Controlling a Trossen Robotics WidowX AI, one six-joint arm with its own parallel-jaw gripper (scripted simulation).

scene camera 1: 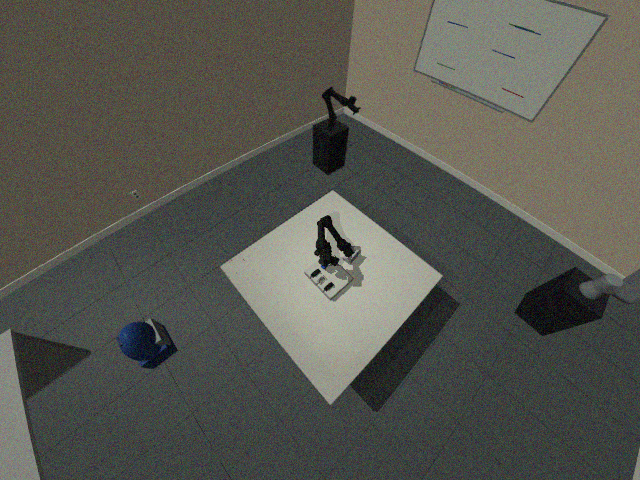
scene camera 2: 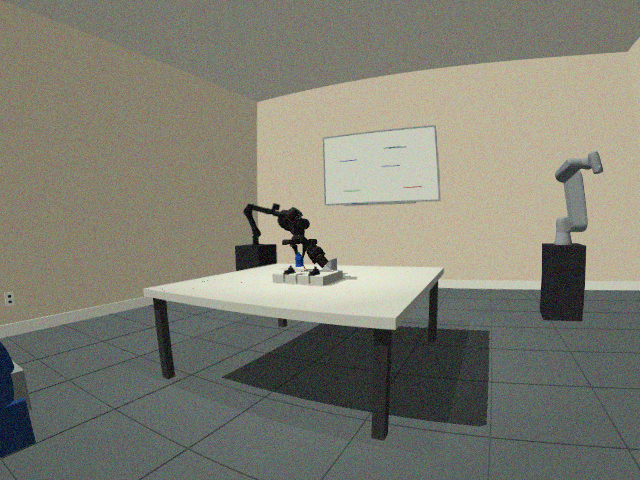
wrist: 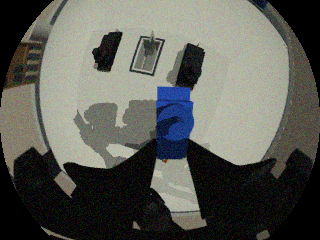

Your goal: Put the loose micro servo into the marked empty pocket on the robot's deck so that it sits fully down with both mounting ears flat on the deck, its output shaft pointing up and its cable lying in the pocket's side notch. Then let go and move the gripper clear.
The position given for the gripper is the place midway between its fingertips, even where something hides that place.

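A blue micro servo (wrist: 174, 109) is visible, and so is the gripper (wrist: 171, 142).
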